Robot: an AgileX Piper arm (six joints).
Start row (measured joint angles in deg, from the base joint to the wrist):
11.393, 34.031, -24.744, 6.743, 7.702, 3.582
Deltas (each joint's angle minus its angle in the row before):
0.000, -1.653, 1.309, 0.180, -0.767, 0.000
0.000, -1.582, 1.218, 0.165, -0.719, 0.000
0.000, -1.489, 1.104, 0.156, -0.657, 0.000
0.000, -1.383, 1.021, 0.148, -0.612, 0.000
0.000, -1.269, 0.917, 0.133, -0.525, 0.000
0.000, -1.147, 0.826, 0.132, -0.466, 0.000
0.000, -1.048, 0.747, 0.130, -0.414, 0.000
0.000, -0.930, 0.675, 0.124, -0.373, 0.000
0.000, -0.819, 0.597, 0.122, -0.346, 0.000
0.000, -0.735, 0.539, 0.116, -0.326, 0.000
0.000, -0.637, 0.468, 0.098, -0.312, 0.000
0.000, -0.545, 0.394, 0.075, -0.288, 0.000
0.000, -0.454, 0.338, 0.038, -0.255, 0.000
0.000, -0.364, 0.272, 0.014, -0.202, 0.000
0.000, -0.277, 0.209, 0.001, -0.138, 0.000
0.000, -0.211, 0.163, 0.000, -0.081, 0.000
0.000, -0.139, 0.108, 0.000, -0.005, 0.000
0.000, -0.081, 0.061, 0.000, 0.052, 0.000
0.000, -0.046, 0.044, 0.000, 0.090, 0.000
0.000, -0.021, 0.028, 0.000, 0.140, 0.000
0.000, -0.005, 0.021, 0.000, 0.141, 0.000
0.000, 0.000, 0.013, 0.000, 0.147, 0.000
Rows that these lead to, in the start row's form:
11.393, 32.378, -23.435, 6.923, 6.935, 3.582
11.393, 30.796, -22.217, 7.088, 6.216, 3.582
11.393, 29.307, -21.113, 7.244, 5.559, 3.582
11.393, 27.924, -20.092, 7.392, 4.947, 3.582
11.393, 26.655, -19.175, 7.525, 4.422, 3.582
11.393, 25.508, -18.349, 7.657, 3.956, 3.582
11.393, 24.460, -17.602, 7.787, 3.542, 3.582
11.393, 23.530, -16.927, 7.911, 3.169, 3.582
11.393, 22.711, -16.330, 8.033, 2.823, 3.582
11.393, 21.976, -15.791, 8.149, 2.497, 3.582
11.393, 21.339, -15.323, 8.247, 2.185, 3.582
11.393, 20.794, -14.929, 8.322, 1.897, 3.582
11.393, 20.340, -14.591, 8.360, 1.642, 3.582
11.393, 19.976, -14.319, 8.374, 1.440, 3.582
11.393, 19.699, -14.110, 8.375, 1.302, 3.582
11.393, 19.488, -13.947, 8.375, 1.221, 3.582
11.393, 19.349, -13.839, 8.375, 1.216, 3.582
11.393, 19.268, -13.778, 8.375, 1.268, 3.582
11.393, 19.222, -13.734, 8.375, 1.358, 3.582
11.393, 19.201, -13.706, 8.375, 1.498, 3.582
11.393, 19.196, -13.685, 8.375, 1.639, 3.582
11.393, 19.196, -13.672, 8.375, 1.786, 3.582

